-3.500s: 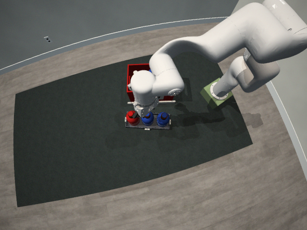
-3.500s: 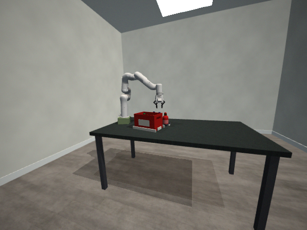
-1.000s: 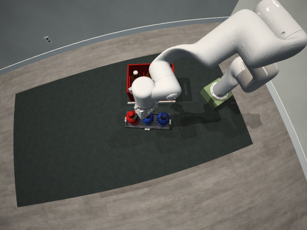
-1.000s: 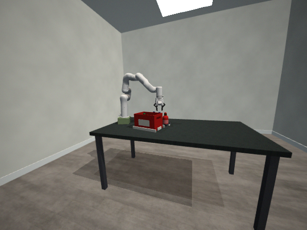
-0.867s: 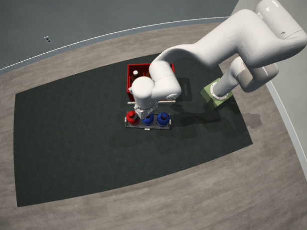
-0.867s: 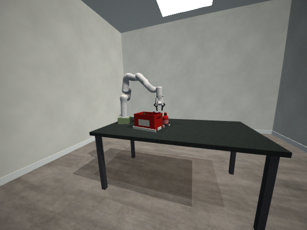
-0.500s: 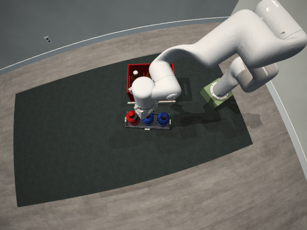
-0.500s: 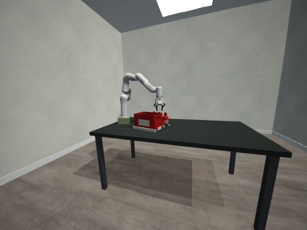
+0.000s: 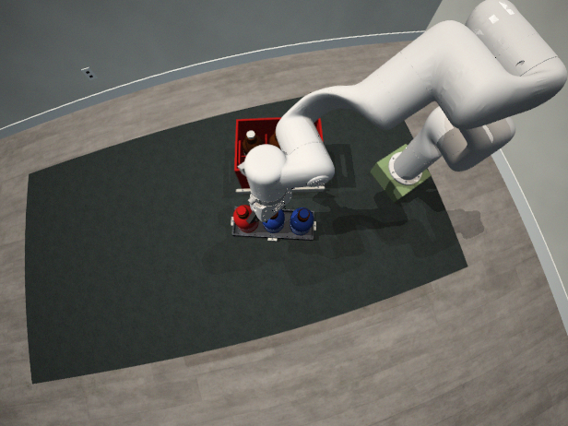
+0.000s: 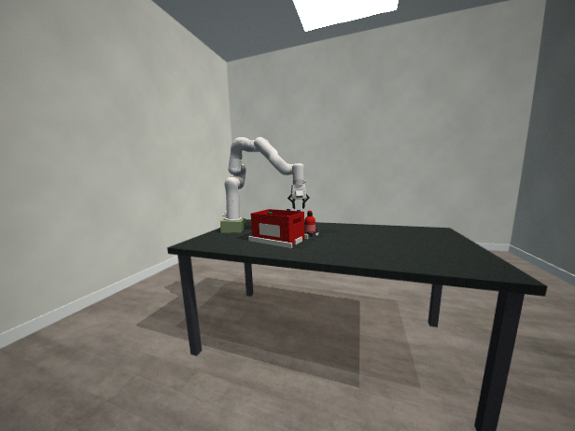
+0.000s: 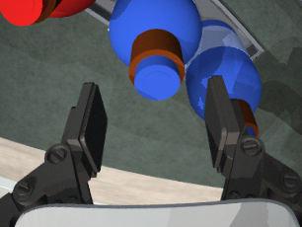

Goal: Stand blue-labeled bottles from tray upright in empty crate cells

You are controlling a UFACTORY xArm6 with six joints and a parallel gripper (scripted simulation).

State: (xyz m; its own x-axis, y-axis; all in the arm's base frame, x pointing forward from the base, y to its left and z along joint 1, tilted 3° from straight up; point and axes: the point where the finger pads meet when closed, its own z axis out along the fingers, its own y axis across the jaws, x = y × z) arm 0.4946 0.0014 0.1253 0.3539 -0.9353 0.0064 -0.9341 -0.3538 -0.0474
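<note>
Now: the red-labeled bottle 8 cm ahead of my hand, 4 cm to the right of it and 10 cm below it. Round my hand: crate 10 cm behind, 20 cm to the right, 10 cm below; grey tray 17 cm below.
</note>
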